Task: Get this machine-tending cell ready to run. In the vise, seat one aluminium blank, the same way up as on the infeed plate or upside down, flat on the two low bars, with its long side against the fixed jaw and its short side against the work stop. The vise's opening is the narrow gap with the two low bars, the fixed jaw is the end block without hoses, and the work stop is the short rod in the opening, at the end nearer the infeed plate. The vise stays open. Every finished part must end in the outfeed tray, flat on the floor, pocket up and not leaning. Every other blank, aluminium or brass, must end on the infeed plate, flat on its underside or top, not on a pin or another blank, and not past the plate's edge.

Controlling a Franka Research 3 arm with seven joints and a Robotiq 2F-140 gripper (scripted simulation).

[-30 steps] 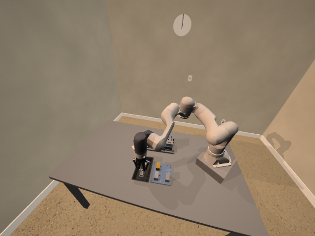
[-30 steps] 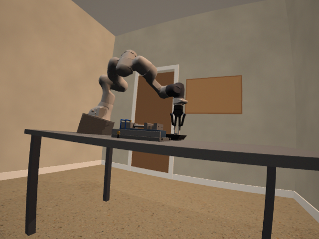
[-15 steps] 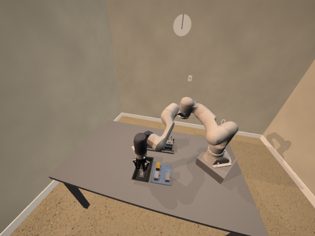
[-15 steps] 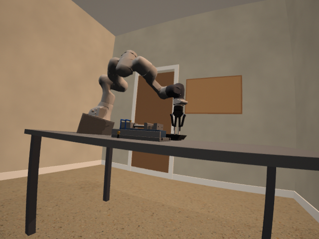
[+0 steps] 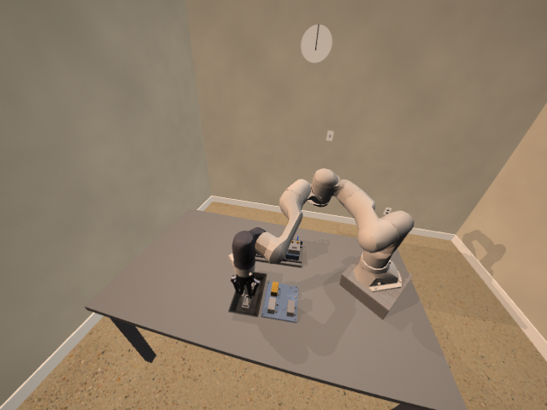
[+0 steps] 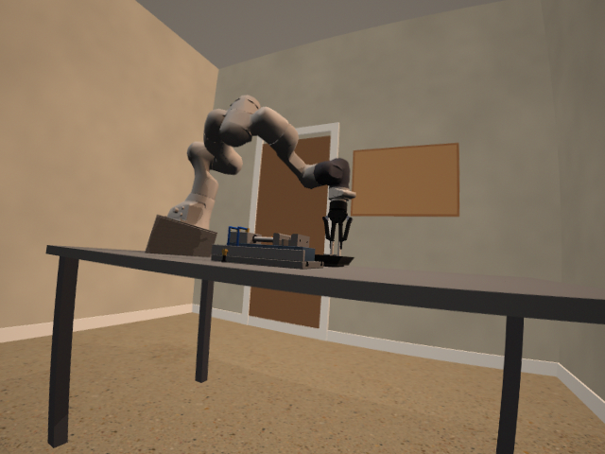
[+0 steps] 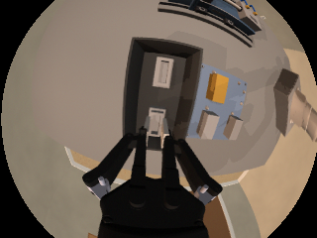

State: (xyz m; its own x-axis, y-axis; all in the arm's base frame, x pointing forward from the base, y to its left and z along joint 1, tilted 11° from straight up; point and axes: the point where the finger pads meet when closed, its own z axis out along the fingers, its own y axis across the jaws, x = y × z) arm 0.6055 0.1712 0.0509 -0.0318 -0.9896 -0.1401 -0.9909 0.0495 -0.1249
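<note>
The brass blank is 130 mm behind my hand, 90 mm to the right of it and 40 mm below it. Round my hand: vise (370 mm to the right, 120 mm behind, 30 mm below).
</note>
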